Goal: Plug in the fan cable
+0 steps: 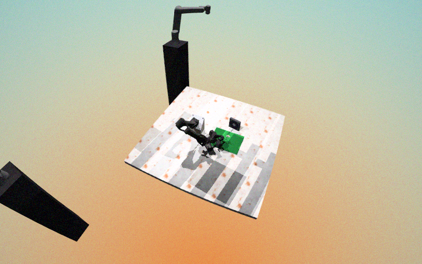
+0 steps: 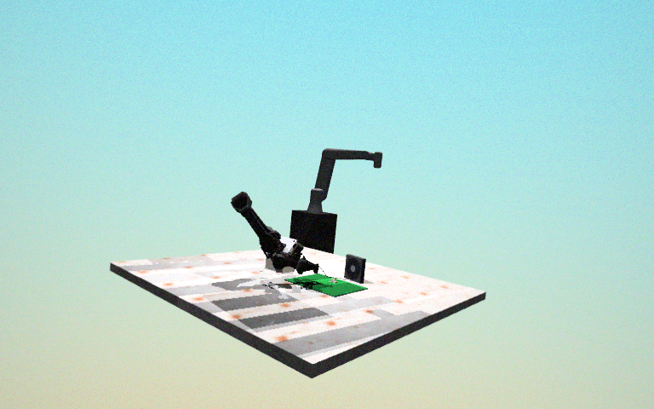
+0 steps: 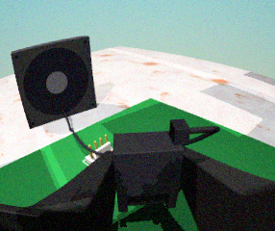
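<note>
Right now my gripper tip is 10 mm above the dark fan plug. The rest, counted from my gripper tip: green board: 90 mm below, 40 mm to the left, 30 mm ahead; then black fan: 220 mm to the left, 40 mm ahead, 20 mm below.
</note>
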